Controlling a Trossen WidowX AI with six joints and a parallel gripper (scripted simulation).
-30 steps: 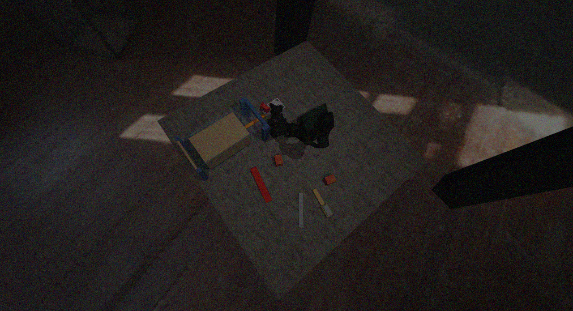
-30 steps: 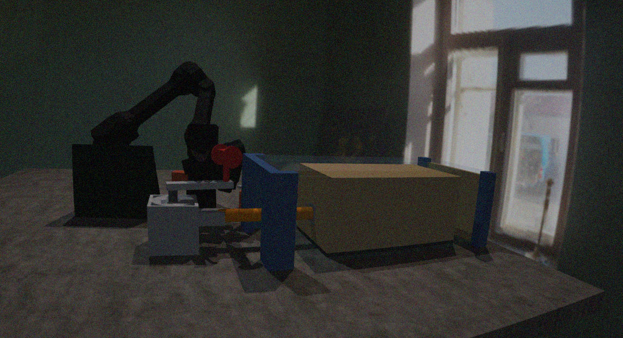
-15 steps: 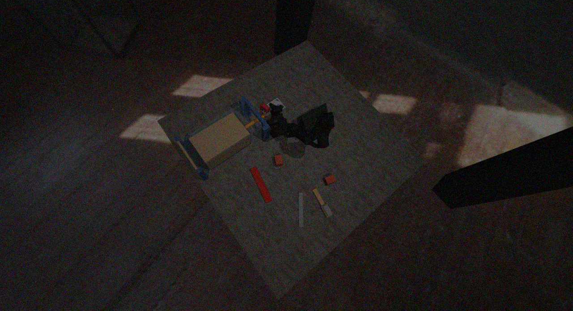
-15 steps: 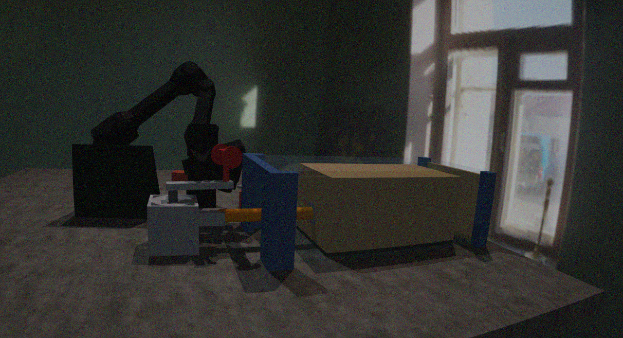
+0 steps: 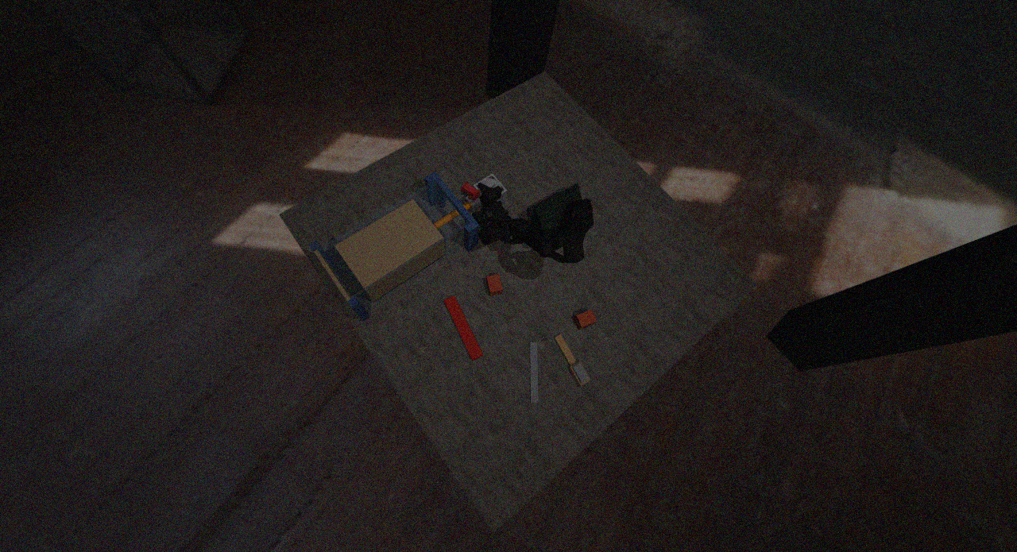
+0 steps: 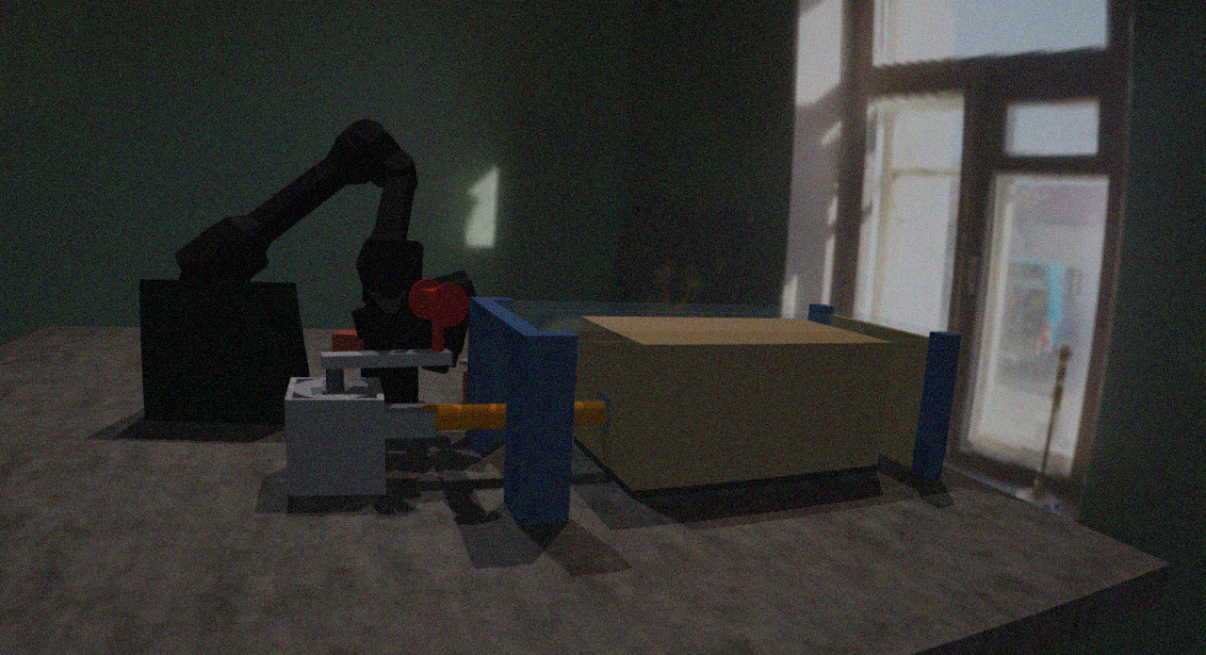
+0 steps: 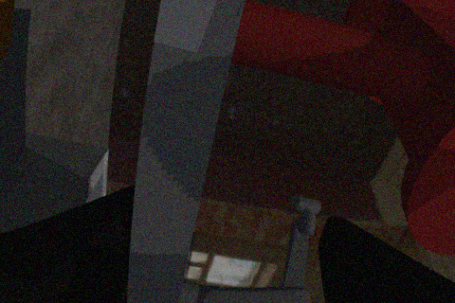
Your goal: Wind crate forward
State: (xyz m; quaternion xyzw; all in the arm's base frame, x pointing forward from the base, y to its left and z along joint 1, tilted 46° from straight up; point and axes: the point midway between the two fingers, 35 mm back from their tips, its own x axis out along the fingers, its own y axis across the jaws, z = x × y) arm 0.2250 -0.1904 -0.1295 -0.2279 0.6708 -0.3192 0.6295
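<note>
My gripper tip is now 1 cm to the right of the crank handle, 1 cm short of it and 1 cm above it. From my gripper tip the other things lie so: blue frame (11 cm ahead, 3 cm below); then grey winch (10 cm below, 7 cm behind); then red knob (5 cm ahead, 2 cm above, 1 cm to the left).
</note>
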